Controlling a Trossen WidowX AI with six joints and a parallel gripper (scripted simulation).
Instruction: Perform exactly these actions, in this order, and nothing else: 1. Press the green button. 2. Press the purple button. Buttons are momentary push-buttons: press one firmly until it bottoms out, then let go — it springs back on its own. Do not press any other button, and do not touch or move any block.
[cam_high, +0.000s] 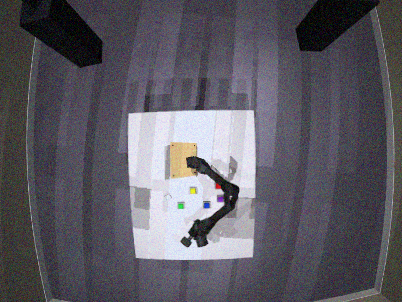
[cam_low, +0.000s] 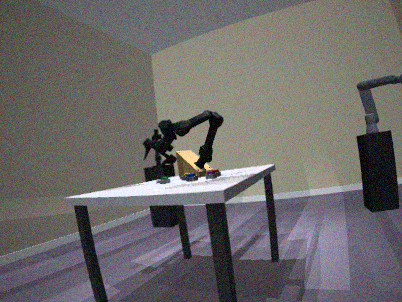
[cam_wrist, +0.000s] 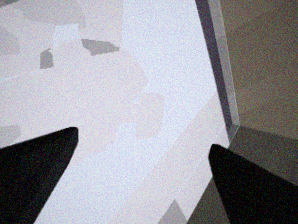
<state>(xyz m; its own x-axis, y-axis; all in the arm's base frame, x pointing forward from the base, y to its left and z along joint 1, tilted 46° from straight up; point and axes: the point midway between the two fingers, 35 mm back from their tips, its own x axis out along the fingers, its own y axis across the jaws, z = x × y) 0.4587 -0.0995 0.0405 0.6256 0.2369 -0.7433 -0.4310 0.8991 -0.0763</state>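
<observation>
The green button lies 180 mm behind my gripper tip, 40 mm to the right of it and 80 mm below it. Round my gripper tip: blue button 170 mm behind, 130 mm to the left, 80 mm below; yellow button 280 mm behind, 50 mm to the left, 80 mm below; purple button 210 mm behind, 230 mm to the left, 80 mm below.
</observation>
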